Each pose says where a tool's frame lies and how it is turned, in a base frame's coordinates. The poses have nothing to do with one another.
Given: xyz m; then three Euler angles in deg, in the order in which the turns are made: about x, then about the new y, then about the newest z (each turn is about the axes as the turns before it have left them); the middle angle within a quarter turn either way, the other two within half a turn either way.
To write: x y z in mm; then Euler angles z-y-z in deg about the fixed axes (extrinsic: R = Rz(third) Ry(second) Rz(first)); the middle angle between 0 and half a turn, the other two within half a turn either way. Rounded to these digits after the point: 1 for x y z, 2 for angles.
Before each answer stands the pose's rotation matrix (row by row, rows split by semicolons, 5 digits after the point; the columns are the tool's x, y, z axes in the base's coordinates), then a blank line. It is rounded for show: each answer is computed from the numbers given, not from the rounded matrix.
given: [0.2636, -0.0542, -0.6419, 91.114, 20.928, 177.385]
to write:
-0.93306 -0.04261 0.35719; -0.35764 0.00313 -0.93385; 0.03868 -0.99909 -0.01816

[263.6, -54.2, -641.9, -92.22, 91.04, -69.07]
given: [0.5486, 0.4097, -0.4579, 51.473, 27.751, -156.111]
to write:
-0.80916 0.35839 0.46563; -0.58531 -0.42201 -0.69233; -0.05162 -0.83275 0.55124

[548.6, 409.7, -457.9, -86.45, 56.55, -56.08]
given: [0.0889, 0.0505, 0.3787, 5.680, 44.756, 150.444]
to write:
-0.61771 -0.35028 0.70409; 0.43023 -0.89998 -0.07028; 0.65828 0.25951 0.70663

[88.9, 50.5, 378.7, 158.48, 45.04, -5.70]
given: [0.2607, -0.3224, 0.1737, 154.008, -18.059, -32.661]
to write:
0.80041 0.51308 -0.31000; 0.37071 -0.83004 -0.41666; -0.47109 0.21858 -0.85458

[260.7, -322.4, 173.7, 24.89, 148.71, -126.65]
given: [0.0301, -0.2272, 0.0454, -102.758, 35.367, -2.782]
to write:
0.81450 0.03958 0.57881; -0.55314 -0.24797 0.79533; 0.17501 -0.96796 -0.18008

[30.1, -227.2, 45.4, -100.25, 100.37, 53.95]
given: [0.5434, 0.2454, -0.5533, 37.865, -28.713, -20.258]
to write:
0.82279 0.30367 -0.48042; -0.54999 0.63852 -0.53833; 0.14329 0.70716 0.69239

[543.4, 245.4, -553.3, 101.45, 46.18, -131.75]
